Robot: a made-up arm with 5 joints.
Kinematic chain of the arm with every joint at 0, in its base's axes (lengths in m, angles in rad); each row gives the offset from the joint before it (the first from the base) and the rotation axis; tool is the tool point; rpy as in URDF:
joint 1: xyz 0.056 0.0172 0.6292 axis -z
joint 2: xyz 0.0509 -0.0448 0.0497 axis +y
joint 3: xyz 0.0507 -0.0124 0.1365 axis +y
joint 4: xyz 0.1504 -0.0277 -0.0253 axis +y
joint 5: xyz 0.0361 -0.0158 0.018 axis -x
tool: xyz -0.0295 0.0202 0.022 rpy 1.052 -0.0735 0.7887
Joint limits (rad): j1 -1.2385..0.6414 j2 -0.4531..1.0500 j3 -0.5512..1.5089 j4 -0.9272..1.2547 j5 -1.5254..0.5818
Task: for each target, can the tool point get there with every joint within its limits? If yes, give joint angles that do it. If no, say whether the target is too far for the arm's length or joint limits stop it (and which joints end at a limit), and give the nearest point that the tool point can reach.
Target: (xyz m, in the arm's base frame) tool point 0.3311 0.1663 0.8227
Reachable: yes | joints -0.8321 0.1777 -0.1772 0.2936 -0.8214
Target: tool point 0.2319 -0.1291 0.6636
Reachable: yes | joints 0.1527 0.0157 1.0547 0.5069 -1.3533
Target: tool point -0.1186 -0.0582 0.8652
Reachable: no: joint limits stop it (at a limit: joint 1, joint 2, joint 3, joint 4) | nearest point 0.0652 -0.1255 0.9268 | short by 0.205 m
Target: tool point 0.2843 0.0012 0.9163
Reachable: yes | joints -0.2573 -0.2460 -0.3504 0.7503 0.3956
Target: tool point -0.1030 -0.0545 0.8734
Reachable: no: joint limits stop it (at a limit: joint 1, joint 2, joint 3, joint 4) | nearest point 0.0656 -0.1245 0.9267 | short by 0.190 m
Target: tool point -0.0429 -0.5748 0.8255
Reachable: no: too far | nearest point 0.2035 -0.2449 0.8255 | short by 0.412 m
